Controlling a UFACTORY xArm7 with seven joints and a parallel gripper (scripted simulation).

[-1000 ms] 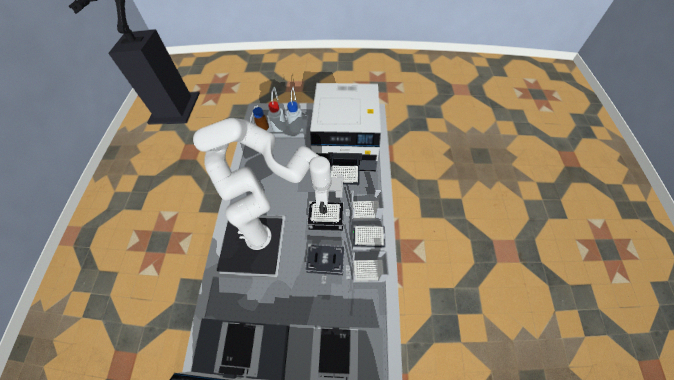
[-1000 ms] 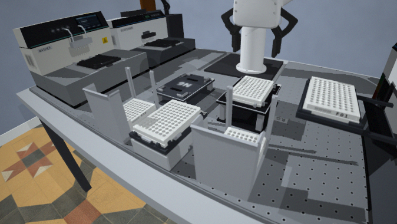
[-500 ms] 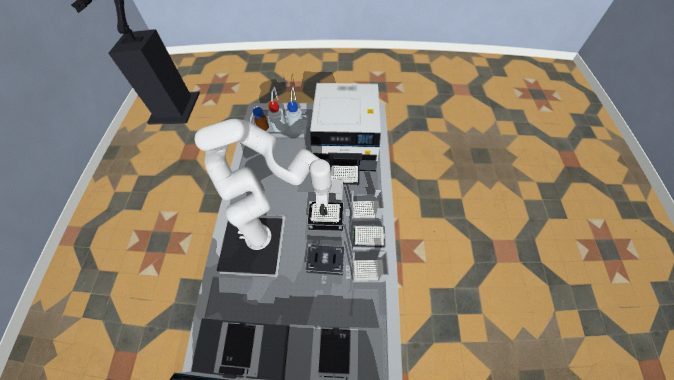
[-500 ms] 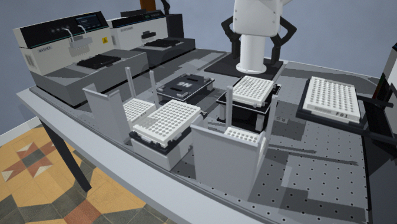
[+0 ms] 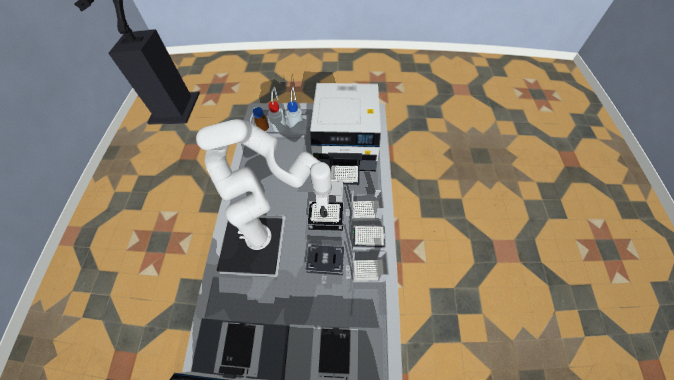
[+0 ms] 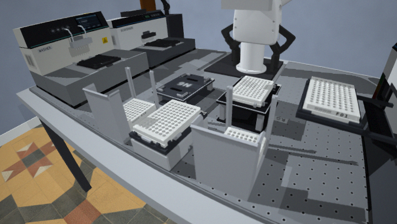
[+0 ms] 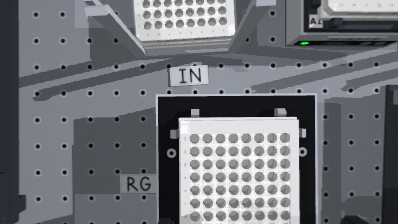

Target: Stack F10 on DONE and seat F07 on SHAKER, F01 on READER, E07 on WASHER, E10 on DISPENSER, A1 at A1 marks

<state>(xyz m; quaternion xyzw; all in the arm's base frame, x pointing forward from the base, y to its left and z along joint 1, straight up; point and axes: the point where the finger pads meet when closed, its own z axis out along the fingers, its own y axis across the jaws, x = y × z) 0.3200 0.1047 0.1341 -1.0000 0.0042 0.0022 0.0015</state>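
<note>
The RG nest is 8 cm below my hand. Also, from my hand: washer: 83 cm to the right, 6 cm ahead, 4 cm below; dispenser: 76 cm to the right, 31 cm behind, 4 cm below.
</note>
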